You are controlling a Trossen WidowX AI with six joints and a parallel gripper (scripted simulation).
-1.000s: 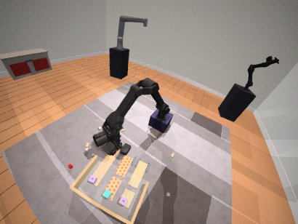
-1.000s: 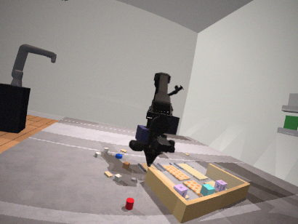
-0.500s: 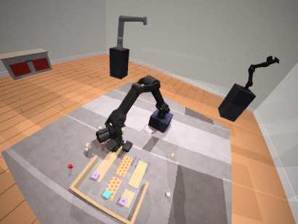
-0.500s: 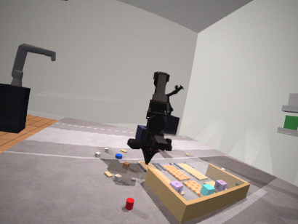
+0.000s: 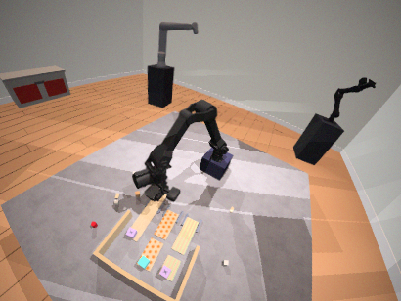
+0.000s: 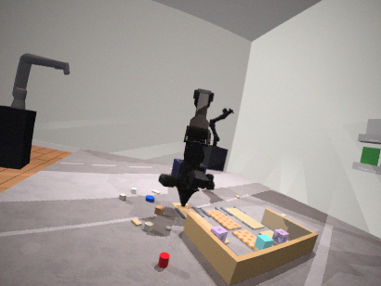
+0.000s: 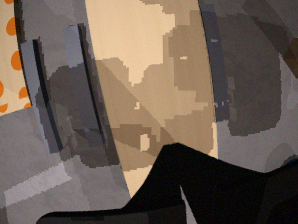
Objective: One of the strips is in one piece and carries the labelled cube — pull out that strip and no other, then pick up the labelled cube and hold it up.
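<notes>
My gripper tip is now 100 mm to the left of the blue disc and 60 mm past it. The rest, counted from my gripper tip: red cylinder: 250 mm ahead, 170 mm to the right, 10 mm above.
</notes>
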